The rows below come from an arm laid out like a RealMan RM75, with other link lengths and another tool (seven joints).
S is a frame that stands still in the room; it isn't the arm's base.
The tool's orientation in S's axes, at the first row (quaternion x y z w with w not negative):
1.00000, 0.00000, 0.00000, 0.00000
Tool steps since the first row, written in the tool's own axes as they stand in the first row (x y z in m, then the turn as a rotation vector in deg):
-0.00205, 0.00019, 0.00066, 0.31, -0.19, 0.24
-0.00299, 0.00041, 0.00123, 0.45, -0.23, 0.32
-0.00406, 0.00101, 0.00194, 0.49, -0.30, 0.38
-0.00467, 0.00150, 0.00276, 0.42, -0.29, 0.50
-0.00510, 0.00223, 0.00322, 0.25, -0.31, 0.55
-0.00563, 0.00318, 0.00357, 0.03, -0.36, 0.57
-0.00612, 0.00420, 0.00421, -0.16, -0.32, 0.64
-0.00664, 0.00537, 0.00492, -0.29, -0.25, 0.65
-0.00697, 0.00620, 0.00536, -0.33, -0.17, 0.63
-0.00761, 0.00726, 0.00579, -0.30, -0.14, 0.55
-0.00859, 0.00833, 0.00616, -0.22, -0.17, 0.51
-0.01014, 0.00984, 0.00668, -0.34, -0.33, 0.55
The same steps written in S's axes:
-0.00205, -0.00019, -0.00066, 0.31, 0.19, -0.24
-0.00299, -0.00041, -0.00123, 0.45, 0.23, -0.32
-0.00406, -0.00101, -0.00194, 0.49, 0.30, -0.38
-0.00467, -0.00150, -0.00276, 0.42, 0.29, -0.50
-0.00510, -0.00223, -0.00322, 0.25, 0.31, -0.55
-0.00563, -0.00318, -0.00357, 0.03, 0.36, -0.57
-0.00612, -0.00420, -0.00421, -0.16, 0.32, -0.64
-0.00664, -0.00537, -0.00492, -0.29, 0.25, -0.65
-0.00697, -0.00620, -0.00536, -0.33, 0.17, -0.63
-0.00761, -0.00726, -0.00579, -0.30, 0.14, -0.55
-0.00859, -0.00833, -0.00616, -0.22, 0.17, -0.51
-0.01014, -0.00984, -0.00668, -0.34, 0.33, -0.55

